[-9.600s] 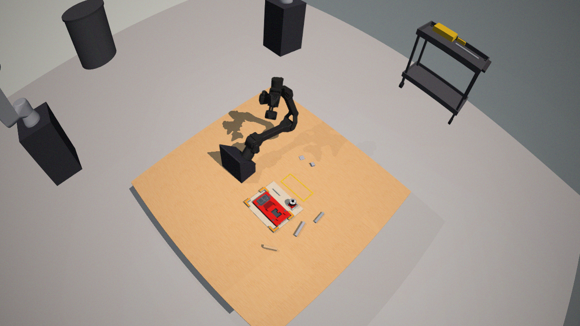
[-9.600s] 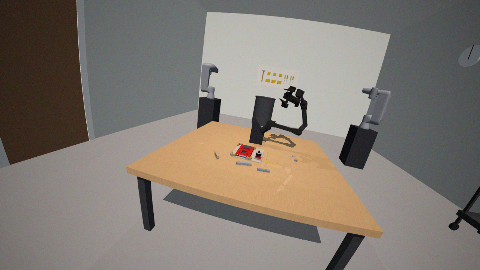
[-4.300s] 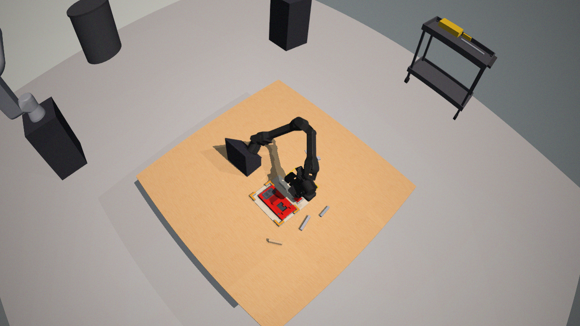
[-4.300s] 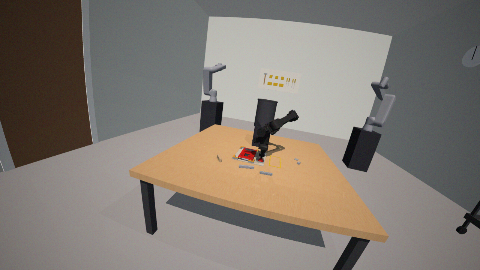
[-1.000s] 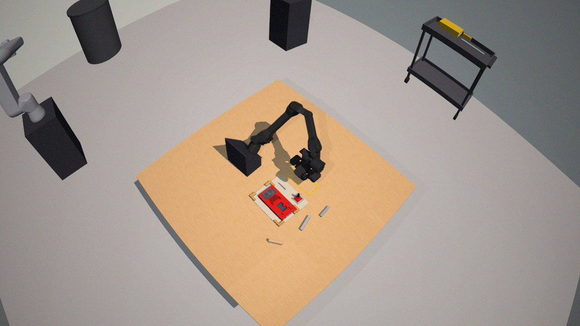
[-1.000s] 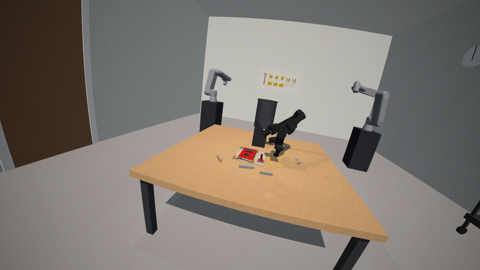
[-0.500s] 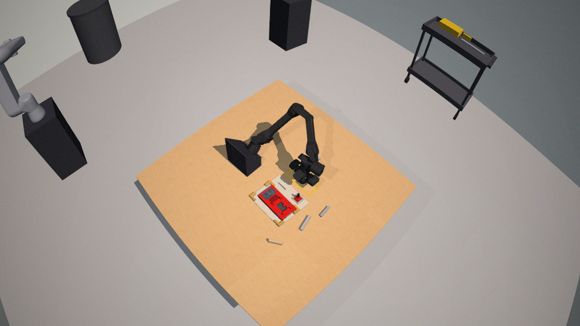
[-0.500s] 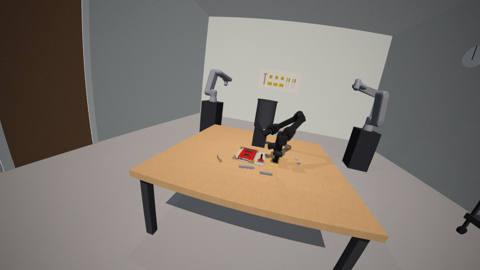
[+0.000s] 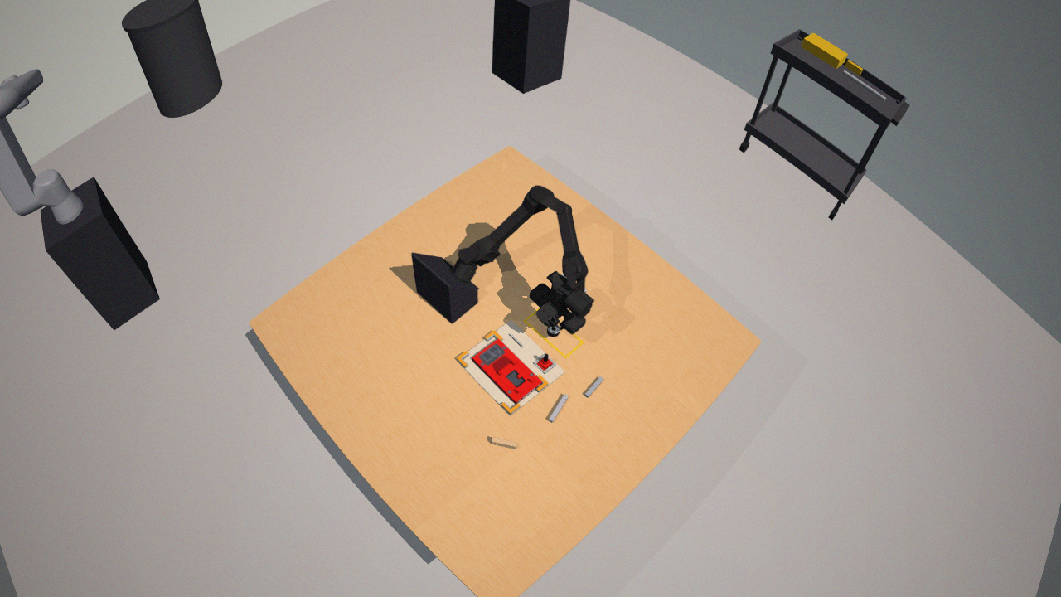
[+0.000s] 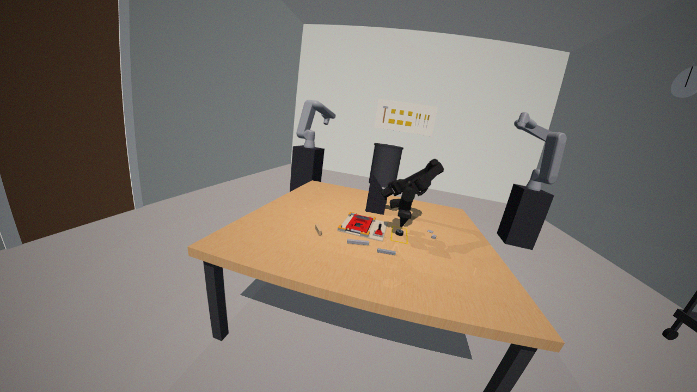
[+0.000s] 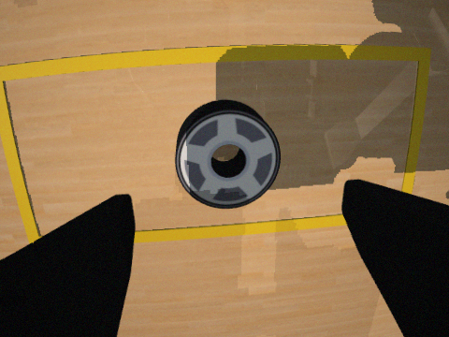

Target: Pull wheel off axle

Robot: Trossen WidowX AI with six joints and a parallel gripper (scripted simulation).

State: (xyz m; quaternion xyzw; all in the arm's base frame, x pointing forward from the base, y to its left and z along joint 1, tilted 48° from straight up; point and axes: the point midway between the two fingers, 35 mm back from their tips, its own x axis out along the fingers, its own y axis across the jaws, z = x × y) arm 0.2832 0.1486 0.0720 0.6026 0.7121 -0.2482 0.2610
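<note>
My gripper tip is now 50 mm above the wheel. The rest, counted from my gripper tip: tan piece (370 mm to the right, 200 mm ahead, 40 mm below); upright axle (100 mm to the right, 70 mm ahead, 20 mm below).
</note>
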